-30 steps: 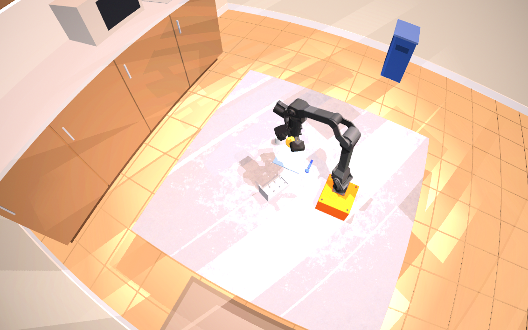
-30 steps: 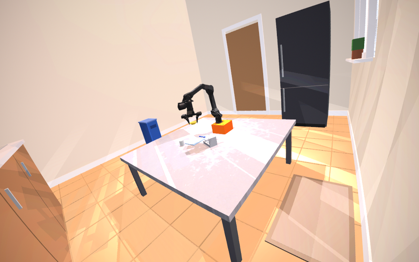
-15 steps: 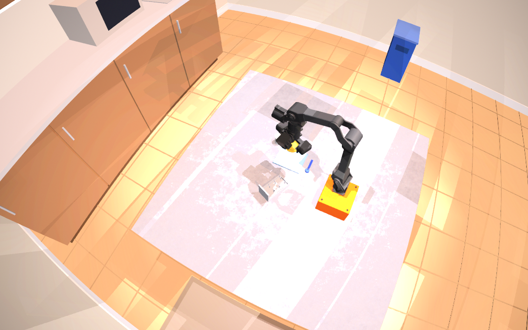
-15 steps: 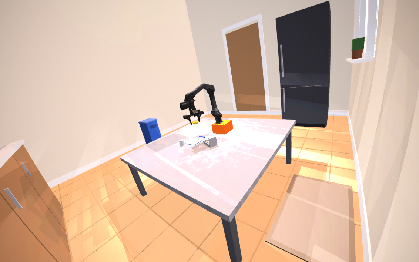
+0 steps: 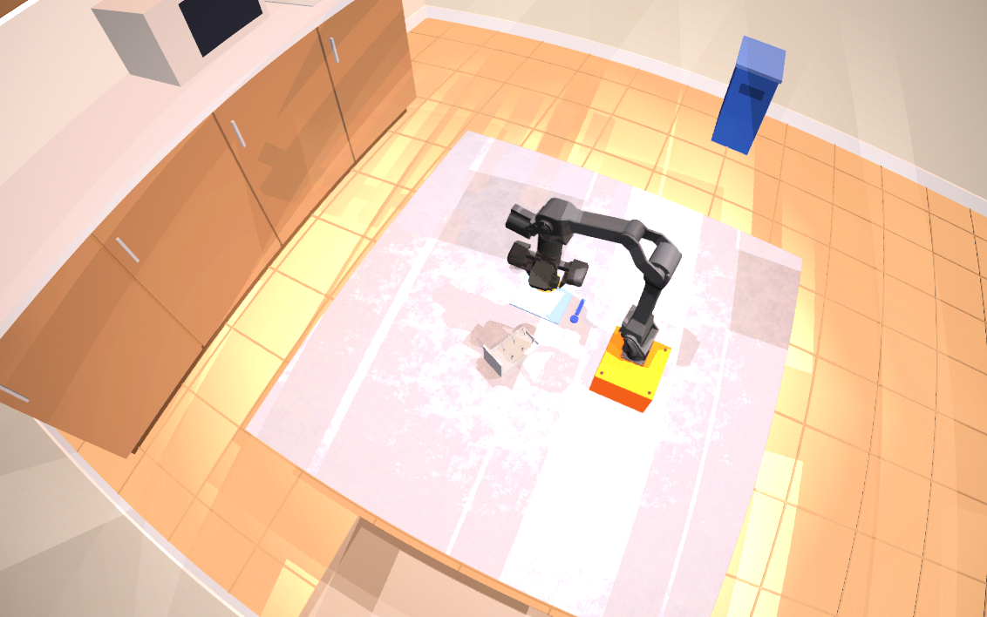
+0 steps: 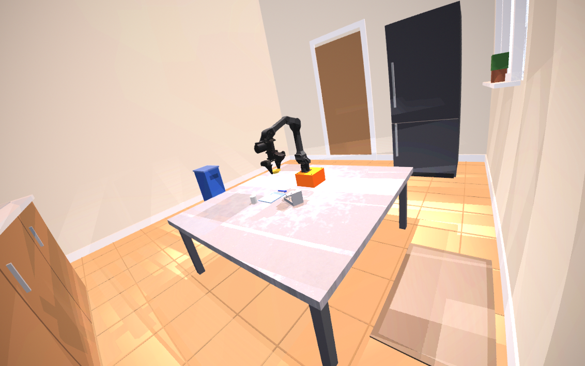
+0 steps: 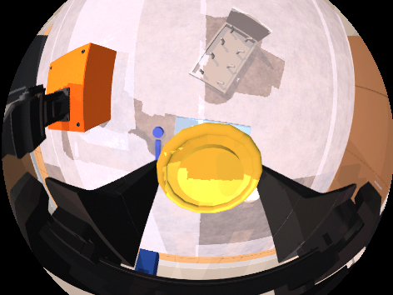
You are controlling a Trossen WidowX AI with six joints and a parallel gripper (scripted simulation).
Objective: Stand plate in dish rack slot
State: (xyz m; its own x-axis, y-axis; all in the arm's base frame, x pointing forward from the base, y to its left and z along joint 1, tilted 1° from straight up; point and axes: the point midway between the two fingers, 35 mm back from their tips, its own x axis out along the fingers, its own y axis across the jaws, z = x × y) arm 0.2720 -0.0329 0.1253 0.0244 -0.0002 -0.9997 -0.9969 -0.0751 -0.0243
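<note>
The grey dish rack lies 160 mm below my gripper tip, 130 mm to the left of it and 20 mm ahead of it. The rest, counted from my gripper tip: light blue mat 180 mm below, 70 mm to the right, 30 mm ahead; then blue spoon 180 mm below, 80 mm behind, 60 mm to the right; then yellow plate 10 mm above.
</note>
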